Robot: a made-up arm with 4 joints.
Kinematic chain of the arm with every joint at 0, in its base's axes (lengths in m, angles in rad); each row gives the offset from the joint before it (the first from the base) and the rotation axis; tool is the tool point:
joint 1: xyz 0 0 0.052 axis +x
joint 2: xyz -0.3 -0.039 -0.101 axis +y
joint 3: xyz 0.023 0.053 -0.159 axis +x
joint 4: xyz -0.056 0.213 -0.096 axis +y
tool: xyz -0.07 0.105 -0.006
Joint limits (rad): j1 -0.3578..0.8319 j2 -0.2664..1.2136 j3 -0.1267..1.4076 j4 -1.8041..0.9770
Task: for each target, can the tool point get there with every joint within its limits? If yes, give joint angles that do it. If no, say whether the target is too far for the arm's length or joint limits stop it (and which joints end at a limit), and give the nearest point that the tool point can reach.
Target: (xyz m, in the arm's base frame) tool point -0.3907 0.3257 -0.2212
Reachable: yes | joints -0.1929 0.4759 0.5497 -1.4897
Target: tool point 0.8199 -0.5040 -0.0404
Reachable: no: too far | nearest point -0.1883 0.0547 0.1462 | short by 1.168 m
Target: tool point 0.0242 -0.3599 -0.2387
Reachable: no: joint limits stop it (at a limit: joint 1, joint 2, joint 3, joint 4) | nearest point -0.1883 0.1078 0.0363 | short by 0.583 m
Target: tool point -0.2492 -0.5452 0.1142
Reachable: no: joint limits stop it (at a limit: joint 1, joint 3, joint 4) | nearest point -0.2845 0.0235 0.1746 | short by 0.573 m
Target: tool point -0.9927 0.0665 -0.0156
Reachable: no: too far | nearest point -0.6546 0.2428 -0.1948 | short by 0.421 m
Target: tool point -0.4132 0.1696 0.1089
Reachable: yes | joints 0.2564 -0.1033 1.2851 0.3437
